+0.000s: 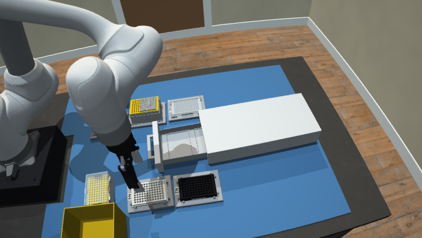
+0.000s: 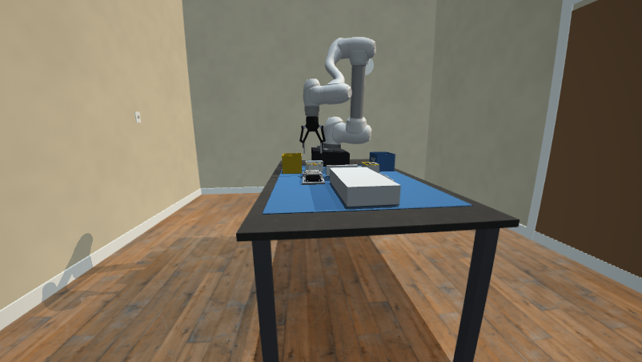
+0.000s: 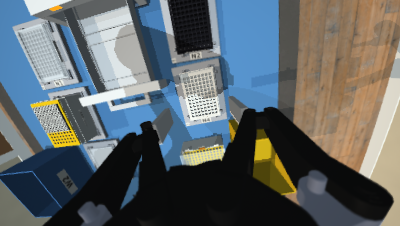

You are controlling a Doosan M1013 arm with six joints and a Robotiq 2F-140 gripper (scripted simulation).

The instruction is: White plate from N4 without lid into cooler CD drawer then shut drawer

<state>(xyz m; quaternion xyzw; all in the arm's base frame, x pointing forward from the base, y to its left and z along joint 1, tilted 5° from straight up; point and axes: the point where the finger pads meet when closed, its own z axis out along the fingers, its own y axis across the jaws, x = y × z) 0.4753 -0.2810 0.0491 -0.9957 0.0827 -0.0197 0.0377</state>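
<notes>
The white plate lies 150 mm below my hand. Round my hand: yellow bin 200 mm behind, 130 mm below, 100 mm to the right; tip box 170 mm behind, 120 mm below, 50 mm to the left; black plate 170 mm ahead, 150 mm below, 40 mm to the right.
</notes>
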